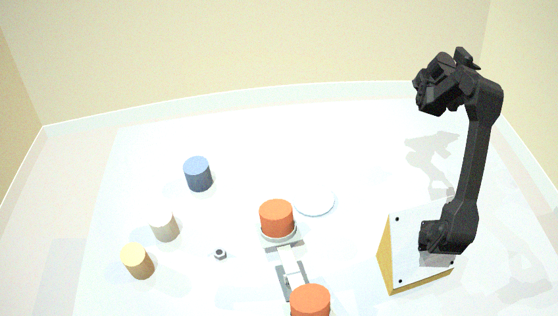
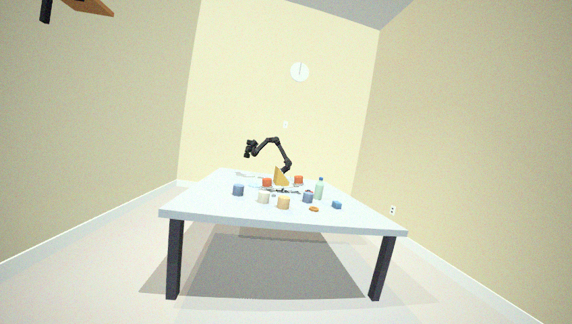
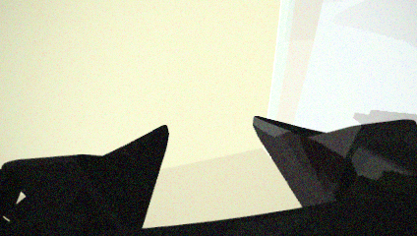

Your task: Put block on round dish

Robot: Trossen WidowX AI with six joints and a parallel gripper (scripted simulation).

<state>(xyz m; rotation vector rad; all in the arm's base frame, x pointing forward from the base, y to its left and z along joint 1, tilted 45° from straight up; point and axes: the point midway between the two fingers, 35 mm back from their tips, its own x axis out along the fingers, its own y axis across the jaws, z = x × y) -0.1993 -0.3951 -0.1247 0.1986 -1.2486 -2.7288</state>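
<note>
My gripper tip is 58 cm short of the small green block, 25 cm to the right of it and 23 cm above it. Round my gripper tip: red toy car (62 cm to the left, 47 cm ahead, 25 cm below); then round dish (49 cm ahead, 26 cm below, 15 cm to the left); then small balance (55 cm ahead, 38 cm to the left, 23 cm below).
</note>
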